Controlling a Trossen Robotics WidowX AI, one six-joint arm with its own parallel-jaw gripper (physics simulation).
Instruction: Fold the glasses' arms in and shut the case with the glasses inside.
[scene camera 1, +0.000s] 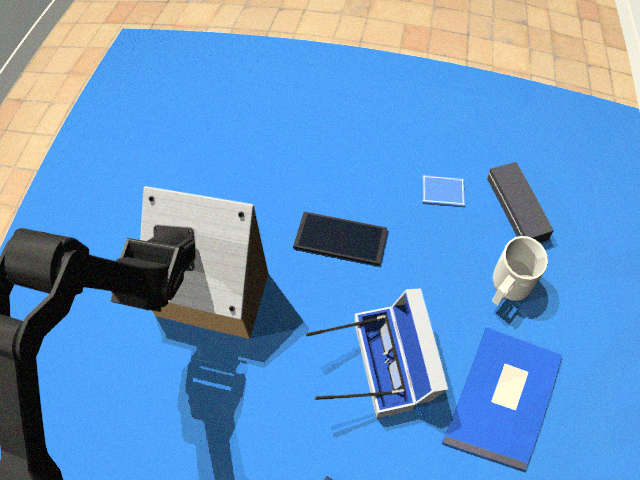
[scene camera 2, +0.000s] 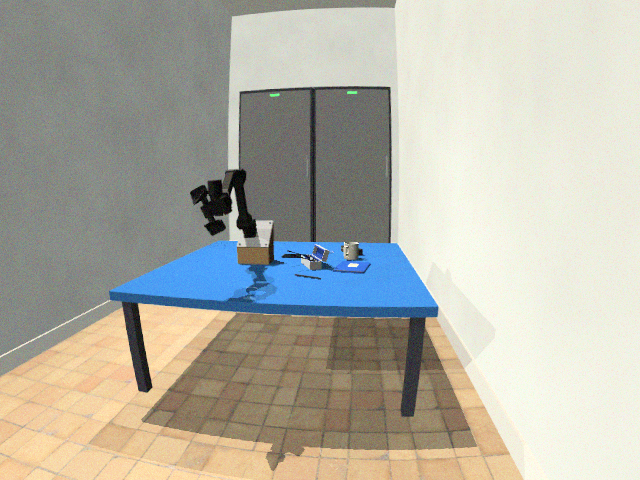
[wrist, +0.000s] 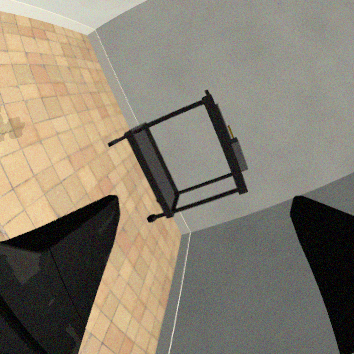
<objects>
My gripper shows in scene camera 2 and in the wrist view; in scene camera 1 it is out of frame. One and the same spot on my gripper: (wrist: 58, 266) is (scene camera 2: 213, 221).
</objects>
